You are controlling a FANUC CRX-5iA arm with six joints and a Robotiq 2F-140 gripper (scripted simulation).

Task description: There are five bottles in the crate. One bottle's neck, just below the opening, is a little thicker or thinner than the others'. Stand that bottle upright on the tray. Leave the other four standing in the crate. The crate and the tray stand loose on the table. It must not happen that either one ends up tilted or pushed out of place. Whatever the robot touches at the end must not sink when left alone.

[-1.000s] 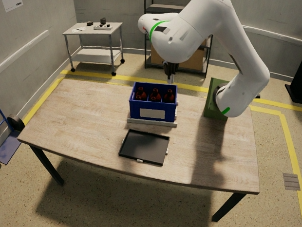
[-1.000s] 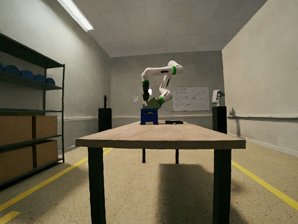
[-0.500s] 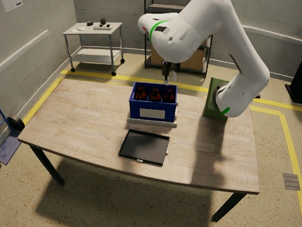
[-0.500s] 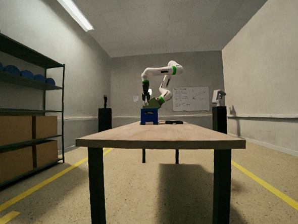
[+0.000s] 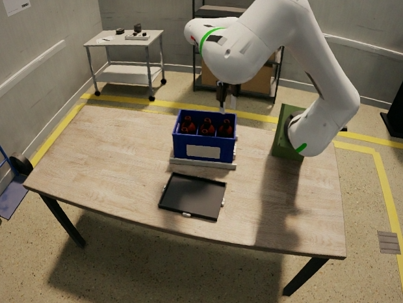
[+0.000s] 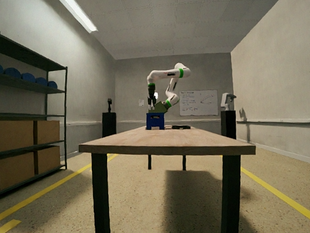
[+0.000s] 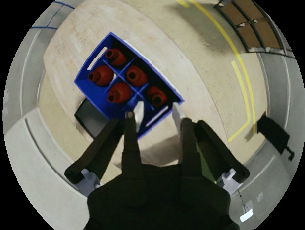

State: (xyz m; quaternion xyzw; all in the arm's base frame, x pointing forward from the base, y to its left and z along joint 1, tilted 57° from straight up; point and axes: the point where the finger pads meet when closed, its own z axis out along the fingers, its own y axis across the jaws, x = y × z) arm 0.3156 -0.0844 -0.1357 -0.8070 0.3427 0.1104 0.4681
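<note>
Right now the bottle is 170 mm below my hand, 90 mm ahead of it and 10 mm to the left of it. The rest, counted from my hand: dark tray 330 mm to the left, 240 mm below, 90 mm ahead; blue crate 170 mm below, 90 mm ahead, 50 mm to the left.
</note>
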